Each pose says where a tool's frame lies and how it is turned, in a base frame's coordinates. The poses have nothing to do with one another.
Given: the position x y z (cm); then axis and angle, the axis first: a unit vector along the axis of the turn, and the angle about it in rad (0 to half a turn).
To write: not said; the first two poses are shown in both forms.
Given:
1: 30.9, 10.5, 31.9, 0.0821, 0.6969, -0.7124, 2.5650
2: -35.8, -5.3, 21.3, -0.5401, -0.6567, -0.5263, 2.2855
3: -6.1, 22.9, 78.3, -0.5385, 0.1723, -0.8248, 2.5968
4: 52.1, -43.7, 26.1, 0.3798, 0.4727, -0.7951, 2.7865
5: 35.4, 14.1, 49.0, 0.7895, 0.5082, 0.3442, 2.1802
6: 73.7, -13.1, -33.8, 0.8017, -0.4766, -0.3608, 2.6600
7: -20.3, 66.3, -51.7, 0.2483, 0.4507, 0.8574, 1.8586
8: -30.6, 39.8, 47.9, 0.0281, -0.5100, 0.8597, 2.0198
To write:
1: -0.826, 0.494, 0.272, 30.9; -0.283, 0.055, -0.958, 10.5; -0.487, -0.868, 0.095, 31.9; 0, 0, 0, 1
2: -0.172, 0.985, -0.025, -35.8; 0.190, 0.059, 0.980, -5.3; 0.967, 0.164, -0.197, 21.3; 0, 0, 0, 1
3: -0.317, 0.255, 0.913, -6.1; -0.600, -0.800, 0.015, 22.9; 0.735, -0.543, 0.407, 78.3; 0, 0, 0, 1
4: -0.658, 0.624, -0.421, 52.1; 0.071, -0.505, -0.860, -43.7; -0.750, -0.596, 0.287, 26.1; 0, 0, 0, 1
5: 0.408, 0.349, 0.844, 35.4; 0.913, -0.166, -0.372, 14.1; 0.011, 0.922, -0.386, 49.0; 0, 0, 0, 1
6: 0.326, -0.554, -0.766, 73.7; -0.888, -0.458, -0.047, -13.1; -0.325, 0.696, -0.641, -33.8; 0, 0, 0, 1
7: -0.205, -0.678, 0.706, -20.3; 0.966, -0.023, 0.258, 66.3; -0.159, 0.734, 0.660, -51.7; 0, 0, 0, 1
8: -0.433, -0.795, -0.425, -30.6; 0.754, -0.061, -0.654, 39.8; 0.494, -0.603, 0.626, 47.9; 0, 0, 0, 1
